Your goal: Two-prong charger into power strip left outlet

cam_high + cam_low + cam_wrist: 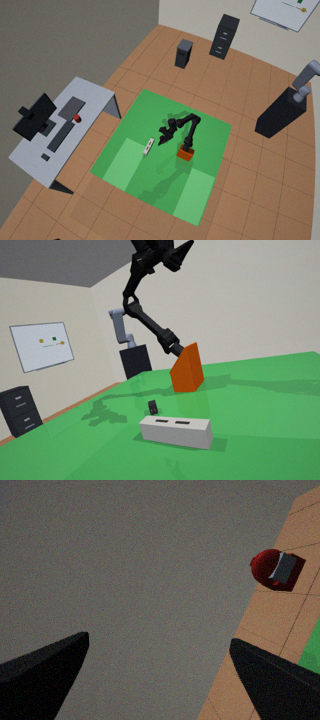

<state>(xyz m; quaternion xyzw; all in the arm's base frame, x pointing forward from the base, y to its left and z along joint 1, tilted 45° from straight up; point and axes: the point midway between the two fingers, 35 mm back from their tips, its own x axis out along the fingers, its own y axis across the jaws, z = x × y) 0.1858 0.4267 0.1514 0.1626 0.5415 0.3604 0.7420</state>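
Now: gripper tip 6 cm short of the two-prong charger, 27 cm to the left of it and 56 cm above it.
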